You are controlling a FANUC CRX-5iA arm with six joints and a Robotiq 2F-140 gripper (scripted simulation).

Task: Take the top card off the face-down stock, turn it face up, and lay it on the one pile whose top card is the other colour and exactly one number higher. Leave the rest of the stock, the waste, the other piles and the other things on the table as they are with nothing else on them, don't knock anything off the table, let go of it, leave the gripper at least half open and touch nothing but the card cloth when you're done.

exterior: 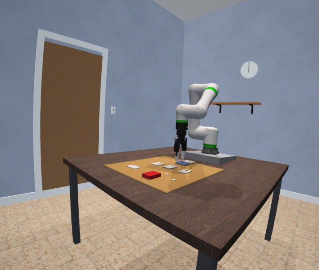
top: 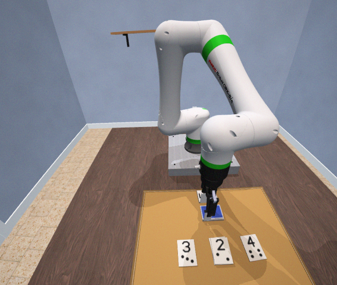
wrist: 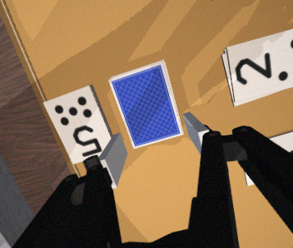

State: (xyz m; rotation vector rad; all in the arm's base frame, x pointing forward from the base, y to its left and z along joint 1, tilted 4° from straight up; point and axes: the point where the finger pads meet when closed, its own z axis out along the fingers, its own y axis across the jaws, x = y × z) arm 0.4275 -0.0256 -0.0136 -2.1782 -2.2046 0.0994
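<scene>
The card lies 4 cm below my hand and 3 cm to the left of it. Round my hand: tan card cloth (18 cm ahead, 7 cm below, 2 cm to the left); then red box (40 cm ahead, 10 cm to the left, 5 cm below).
</scene>
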